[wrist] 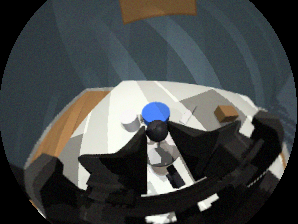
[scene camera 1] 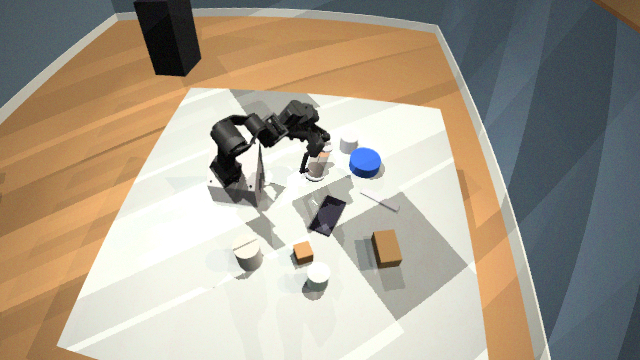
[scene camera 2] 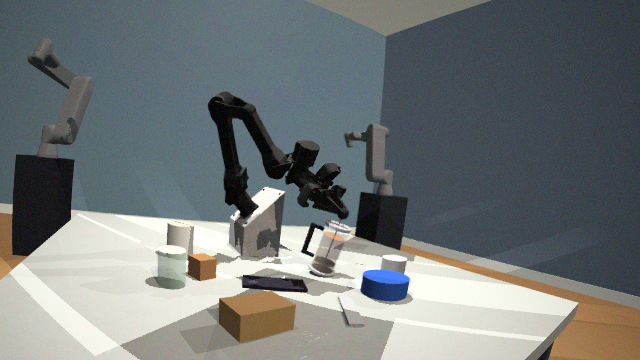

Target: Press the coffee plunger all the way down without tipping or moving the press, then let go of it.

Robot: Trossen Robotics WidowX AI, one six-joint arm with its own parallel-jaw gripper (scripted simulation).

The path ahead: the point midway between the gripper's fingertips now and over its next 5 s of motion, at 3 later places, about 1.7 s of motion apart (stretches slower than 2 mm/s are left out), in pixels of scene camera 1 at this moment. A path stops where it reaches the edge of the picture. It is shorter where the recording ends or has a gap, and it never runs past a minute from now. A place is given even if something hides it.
My gripper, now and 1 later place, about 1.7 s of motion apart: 328,135; 322,129
